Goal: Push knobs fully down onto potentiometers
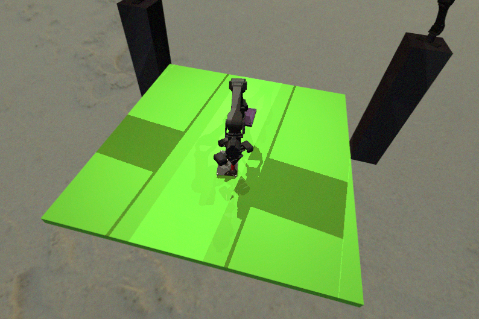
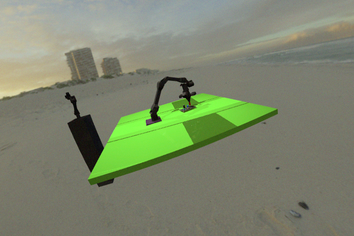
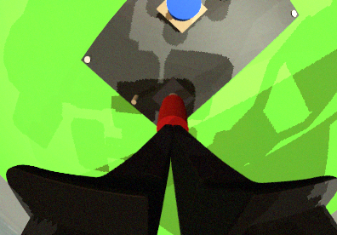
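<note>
My gripper tip is 2 cm above the red knob. Round my gripper tip: green potentiometer (8 cm behind, 6 cm to the right, 2 cm below).
</note>
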